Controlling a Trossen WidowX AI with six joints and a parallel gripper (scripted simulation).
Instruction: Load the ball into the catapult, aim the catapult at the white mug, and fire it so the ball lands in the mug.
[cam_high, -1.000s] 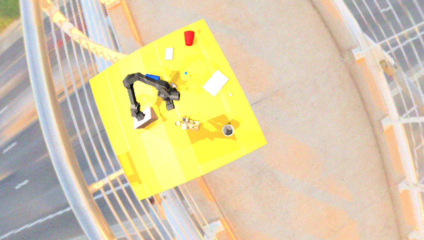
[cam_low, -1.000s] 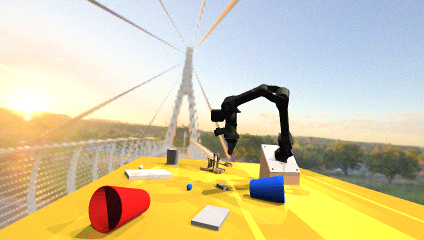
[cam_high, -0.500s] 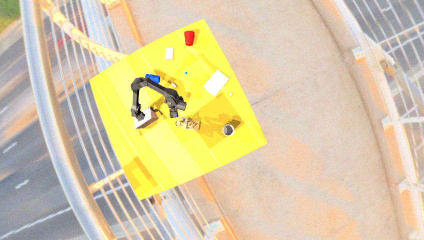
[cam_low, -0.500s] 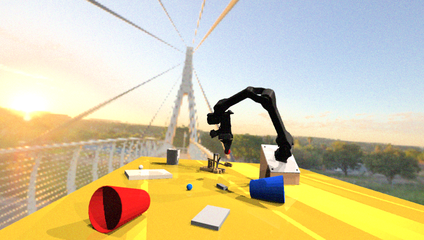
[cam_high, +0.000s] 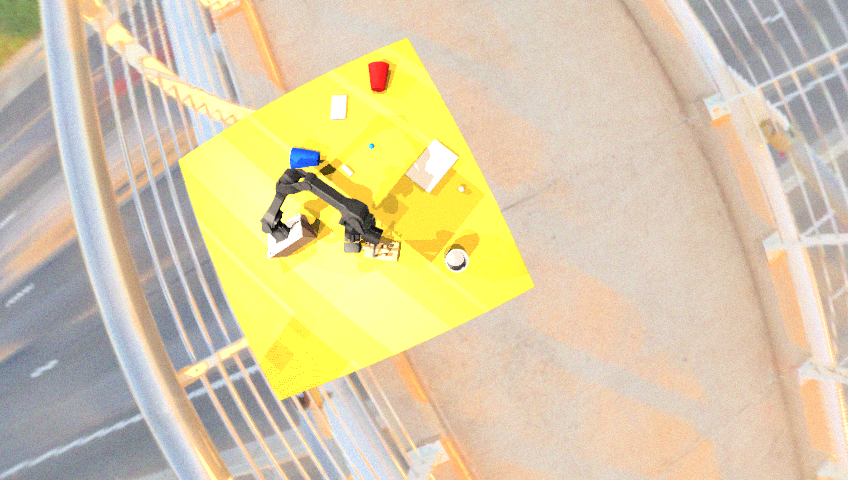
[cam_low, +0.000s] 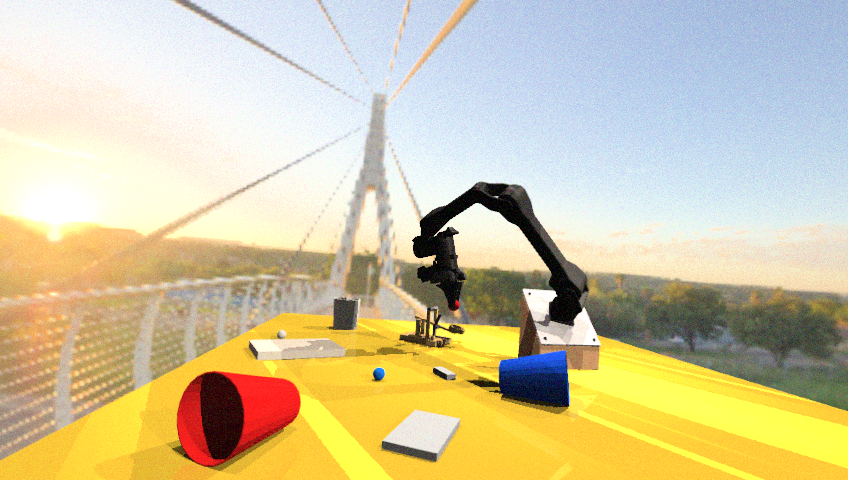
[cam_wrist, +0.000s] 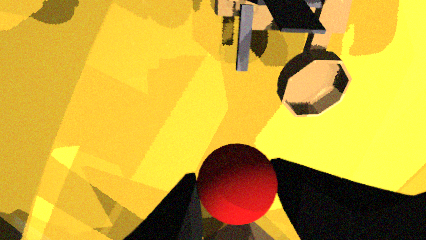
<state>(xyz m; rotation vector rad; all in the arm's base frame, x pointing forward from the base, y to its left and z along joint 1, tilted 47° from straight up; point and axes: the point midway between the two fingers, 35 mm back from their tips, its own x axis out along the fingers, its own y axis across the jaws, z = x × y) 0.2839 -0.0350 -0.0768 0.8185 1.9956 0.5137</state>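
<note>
Right now the wooden catapult is 80 mm to the right of my gripper tip, 70 mm below it and 30 mm ahead of it. Also, from my gripper tip: small grey block (260 mm to the left, 120 mm below, 40 mm ahead); then red ball (10 mm above); then blue ball (320 mm to the left, 180 mm ahead, 110 mm below).
</note>
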